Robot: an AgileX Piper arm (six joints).
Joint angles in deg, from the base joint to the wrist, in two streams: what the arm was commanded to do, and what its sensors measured. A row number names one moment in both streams.
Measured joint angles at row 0:
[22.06 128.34 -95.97 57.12 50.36 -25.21]
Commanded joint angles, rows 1 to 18:
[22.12 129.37 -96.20 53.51 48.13 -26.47]
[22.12 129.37 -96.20 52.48 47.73 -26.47]
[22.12 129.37 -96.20 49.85 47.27 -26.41]
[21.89 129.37 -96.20 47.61 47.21 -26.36]
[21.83 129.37 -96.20 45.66 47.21 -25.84]
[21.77 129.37 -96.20 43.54 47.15 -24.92]
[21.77 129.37 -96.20 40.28 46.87 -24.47]
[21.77 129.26 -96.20 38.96 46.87 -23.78]
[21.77 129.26 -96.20 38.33 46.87 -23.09]
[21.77 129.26 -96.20 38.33 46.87 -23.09]
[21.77 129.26 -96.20 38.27 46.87 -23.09]
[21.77 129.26 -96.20 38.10 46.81 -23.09]
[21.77 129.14 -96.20 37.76 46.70 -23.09]
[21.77 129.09 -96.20 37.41 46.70 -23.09]
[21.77 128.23 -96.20 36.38 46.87 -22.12]
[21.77 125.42 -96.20 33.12 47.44 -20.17]
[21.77 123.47 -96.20 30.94 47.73 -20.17]
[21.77 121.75 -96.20 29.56 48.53 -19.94]
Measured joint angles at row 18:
[21.83 124.68 -95.97 31.91 46.93 -20.51]
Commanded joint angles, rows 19 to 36:
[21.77 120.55 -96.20 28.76 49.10 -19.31]
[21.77 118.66 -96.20 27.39 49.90 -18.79]
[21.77 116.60 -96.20 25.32 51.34 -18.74]
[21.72 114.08 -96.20 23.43 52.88 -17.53]
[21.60 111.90 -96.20 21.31 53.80 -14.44]
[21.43 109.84 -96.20 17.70 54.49 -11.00]
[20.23 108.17 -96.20 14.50 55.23 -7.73]
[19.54 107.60 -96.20 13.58 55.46 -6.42]
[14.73 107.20 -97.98 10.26 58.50 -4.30]
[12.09 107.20 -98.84 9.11 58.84 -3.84]
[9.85 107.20 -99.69 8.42 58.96 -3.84]
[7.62 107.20 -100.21 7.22 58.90 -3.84]
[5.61 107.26 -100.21 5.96 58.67 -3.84]
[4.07 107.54 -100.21 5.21 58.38 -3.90]
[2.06 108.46 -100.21 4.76 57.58 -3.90]
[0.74 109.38 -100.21 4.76 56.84 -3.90]
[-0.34 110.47 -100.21 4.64 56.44 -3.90]
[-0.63 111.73 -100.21 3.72 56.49 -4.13]
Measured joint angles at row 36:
[0.17 110.01 -99.92 4.76 57.07 -3.84]
